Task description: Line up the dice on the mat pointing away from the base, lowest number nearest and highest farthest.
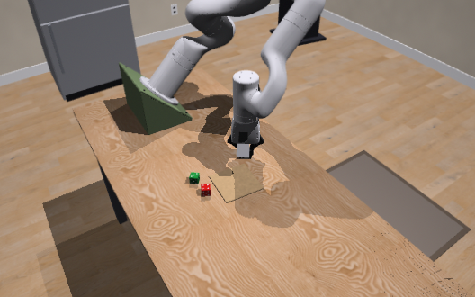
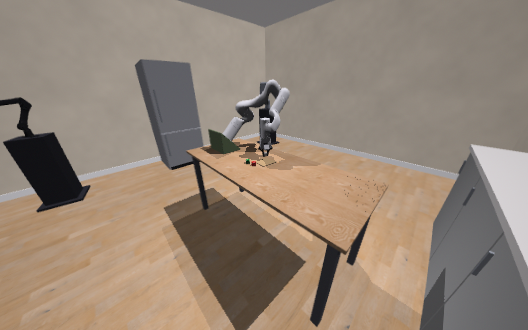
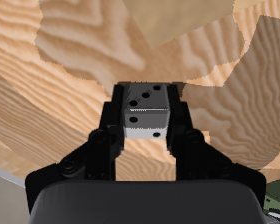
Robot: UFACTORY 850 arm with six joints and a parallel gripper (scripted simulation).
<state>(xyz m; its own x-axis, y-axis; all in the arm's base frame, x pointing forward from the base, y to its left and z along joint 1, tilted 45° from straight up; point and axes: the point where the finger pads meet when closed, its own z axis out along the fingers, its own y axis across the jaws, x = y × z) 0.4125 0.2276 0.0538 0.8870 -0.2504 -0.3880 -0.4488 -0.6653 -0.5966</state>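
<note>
Now: the tan mat 11 cm ahead of my hand, 9 cm to the right of it and 2 cm below it. From my hand the other things lie so: green die: 21 cm to the right, 4 cm ahead, 1 cm below; then red die: 20 cm to the right, 11 cm ahead, 1 cm below; then white die: 1 cm below.
</note>
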